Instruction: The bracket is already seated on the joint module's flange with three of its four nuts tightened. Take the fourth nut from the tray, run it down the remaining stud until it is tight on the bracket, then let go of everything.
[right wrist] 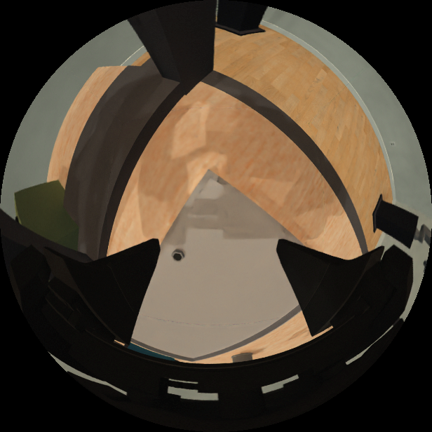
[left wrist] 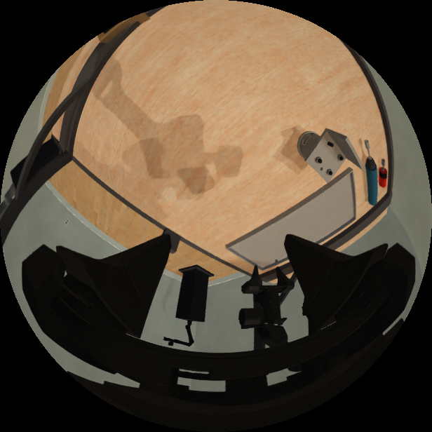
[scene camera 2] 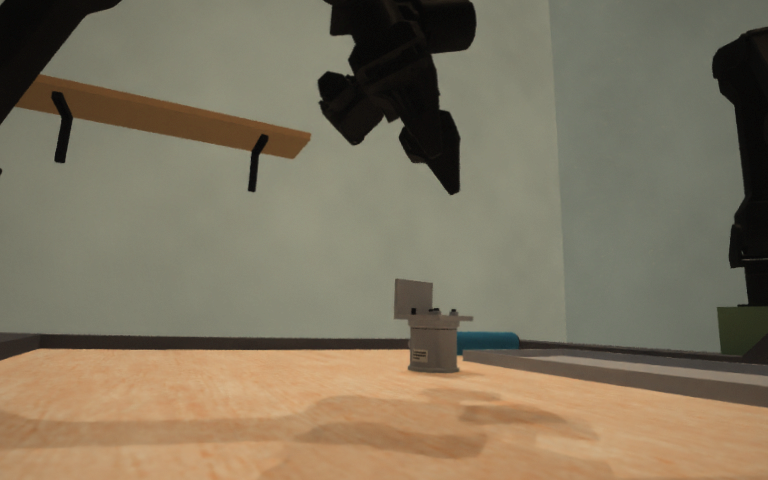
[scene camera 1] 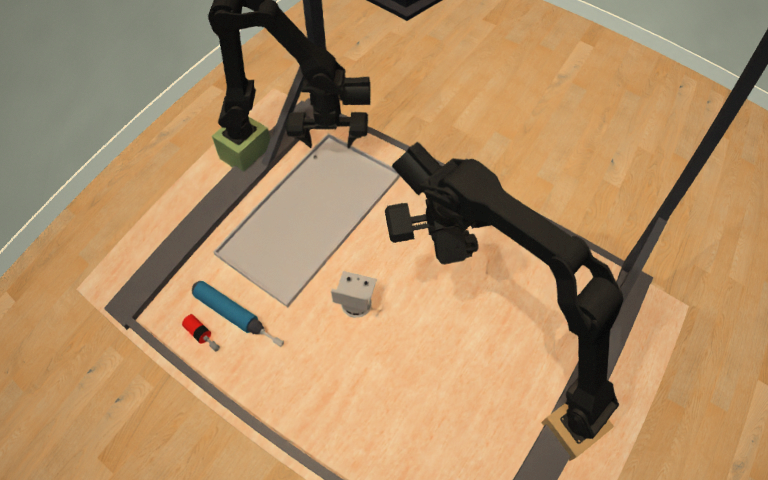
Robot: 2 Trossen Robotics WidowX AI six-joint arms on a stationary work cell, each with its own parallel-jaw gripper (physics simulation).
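Places are measured from the left arm's base along level axes (x ahead, y left, z up), in metres.
Pixels of known places: left gripper, between the fingertips: [scene camera 2: 446, 176]; right gripper, between the fingertips: [scene camera 1: 329, 147]; left arm's base, origin of its link: [scene camera 1: 581, 422]; right arm's base, origin of its link: [scene camera 1: 239, 131].
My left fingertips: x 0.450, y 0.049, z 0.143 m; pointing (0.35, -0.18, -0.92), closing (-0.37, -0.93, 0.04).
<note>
Ahead of a thing's pixels: the offset from my left fingertips to its top centre.
The fourth nut @(dy +0.057, dx +0.406, dz -0.179 m) [scene camera 1: 315, 156] [right wrist: 178, 255] lies on the grey tray @(dy +0.146, dx +0.268, dz -0.172 m) [scene camera 1: 294, 226] [left wrist: 310, 220] [right wrist: 220, 300] near its far corner. My right gripper [scene camera 1: 329, 144] [right wrist: 219, 246] is open and empty above that end; the nut shows nearer its left-hand finger in the right wrist view. The grey bracket [scene camera 1: 355, 288] [scene camera 2: 413, 297] sits on the upright joint module @(dy +0.169, dx +0.018, dz -0.114 m) [scene camera 1: 355, 310] [scene camera 2: 433, 348] [left wrist: 306, 143]. Nuts show on its plate; one dark stud [left wrist: 330, 144] beside its upright wall looks bare. My left gripper [scene camera 1: 425, 234] [scene camera 2: 404, 168] [left wrist: 229, 240] is open and empty, high above the table.
A blue driver @(dy +0.399, dx +0.118, dz -0.147 m) [scene camera 1: 226, 308] [left wrist: 371, 182] and a shorter red driver @(dy +0.484, dx +0.116, dz -0.154 m) [scene camera 1: 196, 328] [left wrist: 383, 176] lie beyond the tray's near end in scene camera 1. Dark frame rails [scene camera 1: 186, 243] border the table. The module stands close to the tray's near right side.
</note>
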